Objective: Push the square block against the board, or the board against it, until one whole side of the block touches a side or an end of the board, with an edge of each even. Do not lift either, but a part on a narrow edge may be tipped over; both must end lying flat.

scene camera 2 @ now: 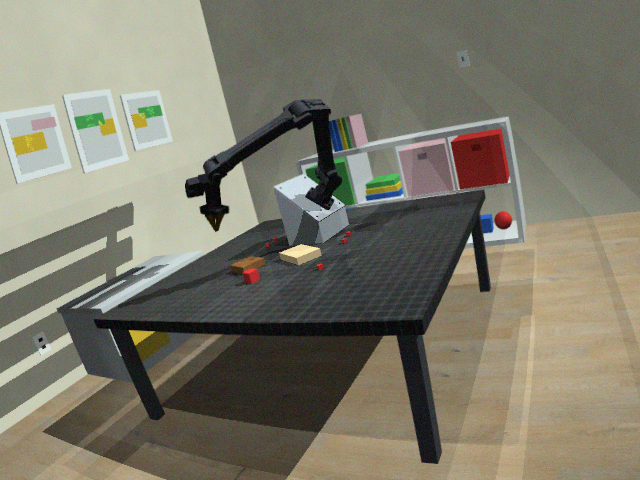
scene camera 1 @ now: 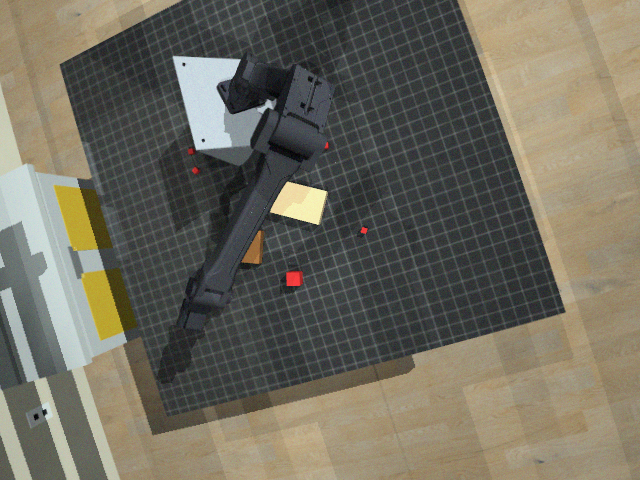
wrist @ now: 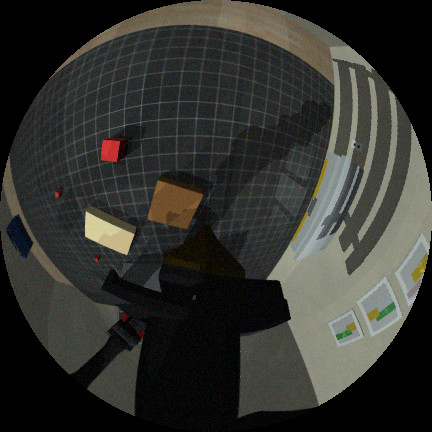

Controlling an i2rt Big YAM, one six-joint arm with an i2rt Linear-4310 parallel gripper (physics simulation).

Observation:
My gripper is shut, with nothing in its grasp. Also in view: a brown square block. On the table rests a pale tan board.

